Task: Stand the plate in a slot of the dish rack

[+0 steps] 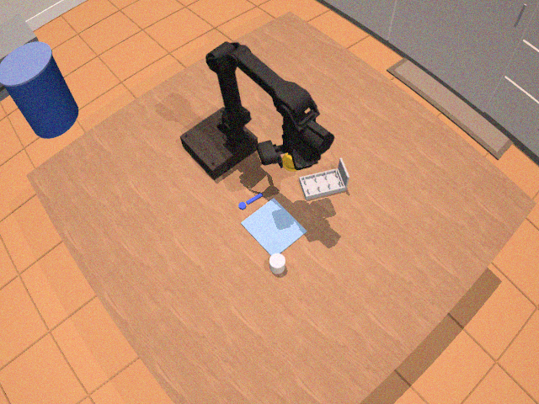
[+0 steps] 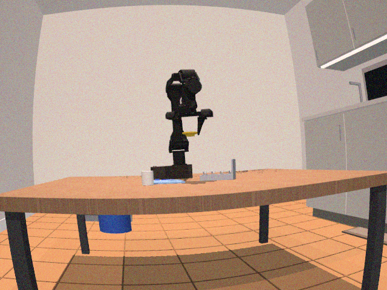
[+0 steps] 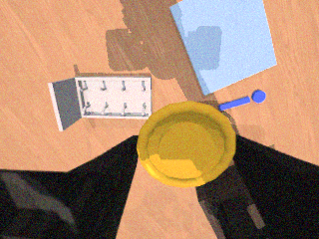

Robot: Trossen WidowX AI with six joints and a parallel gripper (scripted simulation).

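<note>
The grey dish rack lies 160 mm below my gripper tip, 100 mm to the left of it and 30 mm ahead of it. Also, from my gripper tip: blue spoon 180 mm below, 120 mm to the right, 70 mm behind; then light blue mat 180 mm below, 110 mm to the right, 50 mm ahead; then yellow plate 10 mm above.
</note>
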